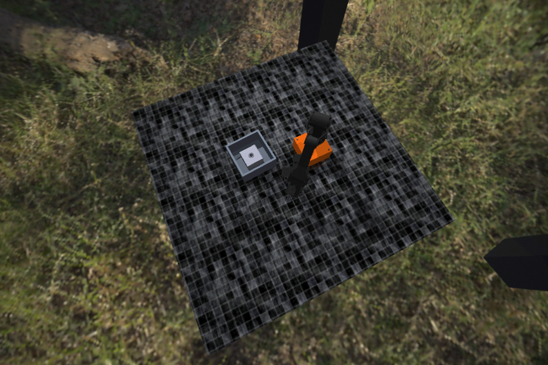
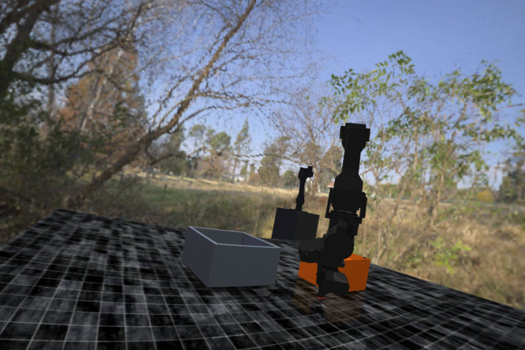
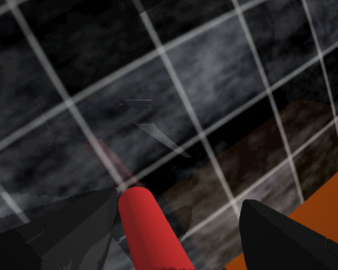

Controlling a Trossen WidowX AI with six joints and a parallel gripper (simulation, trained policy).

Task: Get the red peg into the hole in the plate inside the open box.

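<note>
The grey box lies 150 mm ahead of my gripper tip, 190 mm to the right of it and 10 mm above it. Also, from my gripper tip: red peg: 10 mm ahead, 10 mm to the left, 20 mm above.
</note>
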